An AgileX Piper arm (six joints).
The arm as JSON. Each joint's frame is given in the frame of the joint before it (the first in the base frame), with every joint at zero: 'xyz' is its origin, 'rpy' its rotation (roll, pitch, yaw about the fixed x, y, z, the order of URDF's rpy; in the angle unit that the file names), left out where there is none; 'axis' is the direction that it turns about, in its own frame. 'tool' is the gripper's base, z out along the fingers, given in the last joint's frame.
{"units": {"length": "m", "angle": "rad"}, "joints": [
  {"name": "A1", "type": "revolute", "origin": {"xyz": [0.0, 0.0, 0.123], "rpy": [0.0, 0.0, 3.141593]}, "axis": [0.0, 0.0, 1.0]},
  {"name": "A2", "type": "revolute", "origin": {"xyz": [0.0, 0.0, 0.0], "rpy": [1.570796, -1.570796, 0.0]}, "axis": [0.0, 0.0, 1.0]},
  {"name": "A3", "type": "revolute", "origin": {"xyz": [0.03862, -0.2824, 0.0], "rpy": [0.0, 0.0, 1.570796]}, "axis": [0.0, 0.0, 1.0]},
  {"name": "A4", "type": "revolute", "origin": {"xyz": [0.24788, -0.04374, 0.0], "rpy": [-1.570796, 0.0, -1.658]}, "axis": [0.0, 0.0, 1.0]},
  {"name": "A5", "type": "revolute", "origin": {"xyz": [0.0, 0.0, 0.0], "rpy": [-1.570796, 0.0, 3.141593]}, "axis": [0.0, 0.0, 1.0]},
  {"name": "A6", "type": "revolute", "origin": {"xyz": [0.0, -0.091, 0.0], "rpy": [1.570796, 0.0, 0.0]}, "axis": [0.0, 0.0, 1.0]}
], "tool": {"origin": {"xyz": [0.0, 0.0, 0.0]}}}
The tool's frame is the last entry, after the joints.
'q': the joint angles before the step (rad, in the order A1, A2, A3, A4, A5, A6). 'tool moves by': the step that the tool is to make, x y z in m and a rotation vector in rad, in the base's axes. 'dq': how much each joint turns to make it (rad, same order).
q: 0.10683 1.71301 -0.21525 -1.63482 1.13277 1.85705
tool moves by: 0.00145 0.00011 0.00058 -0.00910 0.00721 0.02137
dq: 0.00002 0.00001 0.00002 -0.01847 0.00416 -0.00931
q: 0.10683 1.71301 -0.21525 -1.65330 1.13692 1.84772
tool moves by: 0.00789 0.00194 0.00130 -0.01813 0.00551 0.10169
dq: 0.00001 0.00001 0.00000 -0.09970 0.00001 -0.00822
